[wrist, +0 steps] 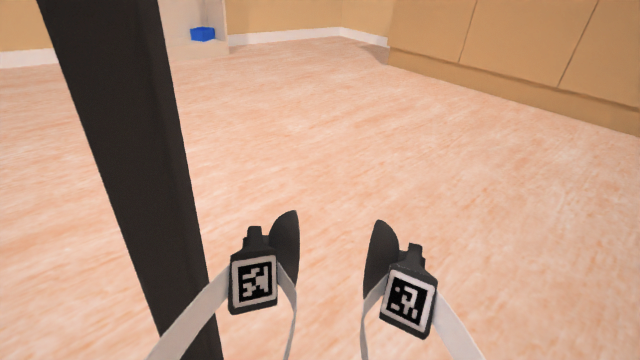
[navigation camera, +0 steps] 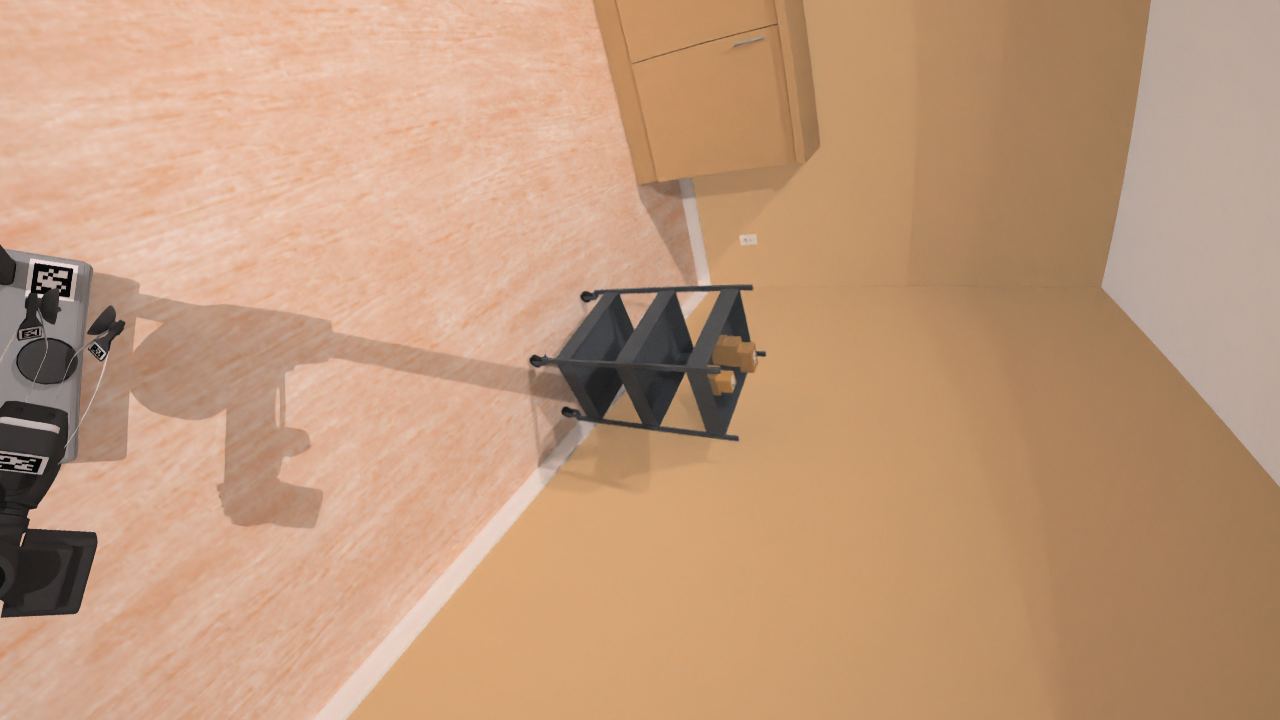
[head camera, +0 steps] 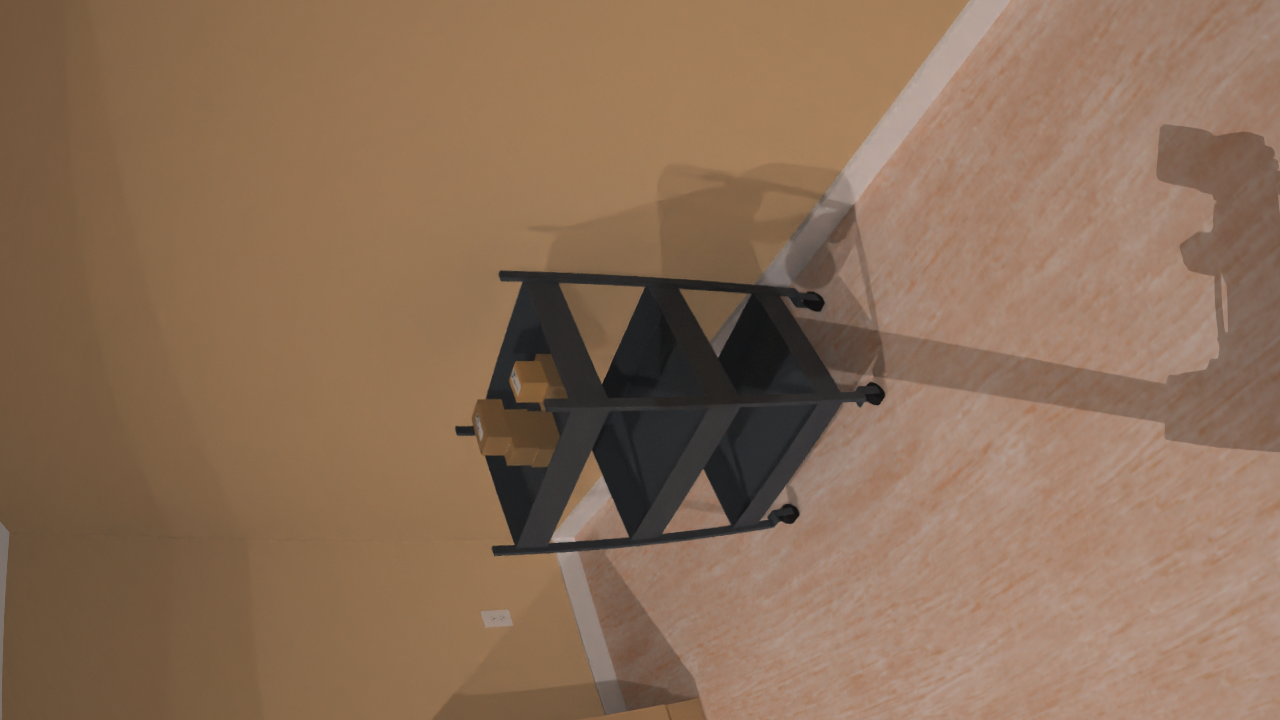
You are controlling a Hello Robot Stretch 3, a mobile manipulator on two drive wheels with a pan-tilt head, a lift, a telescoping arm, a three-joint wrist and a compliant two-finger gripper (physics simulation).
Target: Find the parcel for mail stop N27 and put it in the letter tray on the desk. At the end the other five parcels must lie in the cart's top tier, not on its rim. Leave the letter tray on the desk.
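Places are measured from the robot's base along level axes (x right, y back, z down), in millimetres.
Where they show: gripper, fingertip midpoint: point(wrist: 333, 241) point(navigation camera: 84, 299); robot's base at its link origin: point(navigation camera: 48, 357).
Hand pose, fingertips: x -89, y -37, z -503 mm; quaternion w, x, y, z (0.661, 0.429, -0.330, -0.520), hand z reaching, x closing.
Note:
Things, the pixels of their top centre, and the offset from my fingertips. "pt": a spot on its surface instead.
- dark three-tier cart at a spot on its surface: point(head camera: 662, 404) pt dx +5, dy -1281, dz -68 mm
- pile at its top centre: point(head camera: 504, 437) point(navigation camera: 740, 351) dx -72, dy -1540, dz -260 mm
- lower parcel at its top centre: point(head camera: 515, 381) point(navigation camera: 733, 381) dx +37, dy -1477, dz -260 mm
A dark three-tier cart point(head camera: 662, 404) point(navigation camera: 633, 365) stands near the wall corner; the head and navigation views show it turned sideways. Brown parcels lie in its top tier, some piled up: a pile point(head camera: 512, 433) point(navigation camera: 735, 352) rises above the rim, and a lower parcel point(head camera: 533, 381) point(navigation camera: 723, 382) lies beside it. Pale labels show on some, too small to read. How many parcels there are cannot be told. My gripper point(wrist: 333, 241) point(navigation camera: 78, 310) is open and empty above the floor, well away from the cart. The desk and letter tray do not show.
A wooden cabinet point(navigation camera: 711, 102) point(wrist: 510, 45) stands along the wall beyond the cart. A wall outlet point(head camera: 496, 617) point(navigation camera: 748, 240) is near the corner. In the wrist view a blue box point(wrist: 202, 34) sits in a pale shelf unit point(wrist: 226, 25), and a dark post point(wrist: 135, 165) stands at the left.

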